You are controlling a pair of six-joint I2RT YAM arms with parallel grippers.
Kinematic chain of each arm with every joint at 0, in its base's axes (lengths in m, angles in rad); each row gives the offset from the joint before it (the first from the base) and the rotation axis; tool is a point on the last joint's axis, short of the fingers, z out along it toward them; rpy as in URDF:
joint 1: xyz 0 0 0.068 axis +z
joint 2: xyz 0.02 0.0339 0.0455 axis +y
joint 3: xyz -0.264 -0.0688 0 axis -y
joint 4: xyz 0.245 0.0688 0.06 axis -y
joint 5: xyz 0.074 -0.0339 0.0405 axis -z
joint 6: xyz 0.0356 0 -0.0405 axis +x
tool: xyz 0 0 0 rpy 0 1.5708 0
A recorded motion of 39 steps. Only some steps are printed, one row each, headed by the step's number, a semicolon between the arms.
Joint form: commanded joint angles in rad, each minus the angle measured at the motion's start. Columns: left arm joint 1, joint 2, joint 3, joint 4, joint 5, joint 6; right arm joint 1, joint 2, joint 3, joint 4, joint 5, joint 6.
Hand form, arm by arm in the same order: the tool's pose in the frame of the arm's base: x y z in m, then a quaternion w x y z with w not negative. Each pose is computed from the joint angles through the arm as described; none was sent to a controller.
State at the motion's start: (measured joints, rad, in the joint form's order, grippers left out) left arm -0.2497 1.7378 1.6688 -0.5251 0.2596 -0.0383; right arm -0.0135 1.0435 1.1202 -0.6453 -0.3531 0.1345
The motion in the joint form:
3: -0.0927 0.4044 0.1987 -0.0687 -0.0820 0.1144; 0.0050 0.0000 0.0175 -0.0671 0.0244 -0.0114
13: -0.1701 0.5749 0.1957 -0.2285 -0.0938 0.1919; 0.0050 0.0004 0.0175 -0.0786 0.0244 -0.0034
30: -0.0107 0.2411 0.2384 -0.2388 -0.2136 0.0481; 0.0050 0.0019 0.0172 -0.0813 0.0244 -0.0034
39: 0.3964 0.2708 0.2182 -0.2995 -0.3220 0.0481; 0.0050 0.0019 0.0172 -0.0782 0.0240 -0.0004
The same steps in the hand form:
3: 0.4550 -0.1689 0.2436 0.32853 0.22412 0.90854 -0.12802; 0.2133 0.0097 0.3620 0.44324 -0.01721 0.87976 0.17107
13: 0.4401 -0.2029 0.1543 0.17040 0.29161 0.93537 -0.10494; 0.2127 0.0097 0.3609 0.43731 -0.01264 0.88243 0.17296
30: 0.4314 -0.1167 0.3169 0.35378 0.13385 0.92333 -0.06619; 0.2129 0.0097 0.3603 0.43533 -0.01224 0.88341 0.17301
39: 0.4413 0.0675 0.2936 0.30383 -0.07462 0.94828 0.05360; 0.2131 0.0097 0.3606 0.43641 -0.01128 0.88273 0.17380

